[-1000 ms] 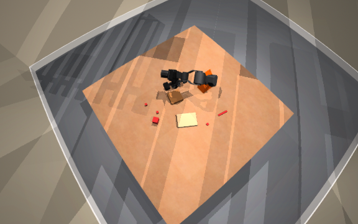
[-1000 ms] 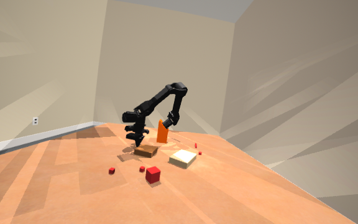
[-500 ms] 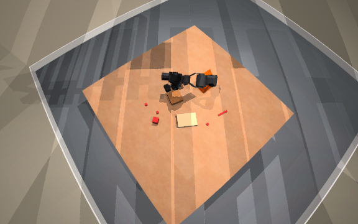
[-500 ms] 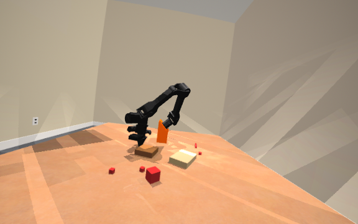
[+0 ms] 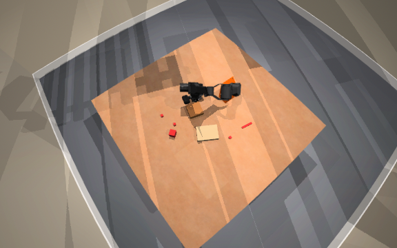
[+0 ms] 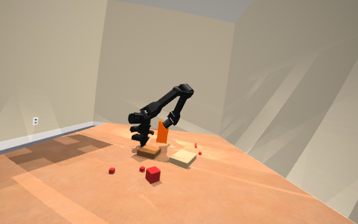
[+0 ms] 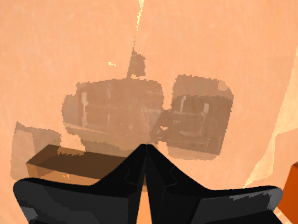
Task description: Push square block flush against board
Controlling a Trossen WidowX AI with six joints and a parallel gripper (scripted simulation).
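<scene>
Now: the brown square block 60 mm to the left of my gripper tip, 40 mm ahead of it and 10 mm above it. Round my gripper tip: red stick (360 mm to the left, 210 mm behind); then cream board (250 mm to the left, 70 mm ahead, 10 mm above).
</scene>
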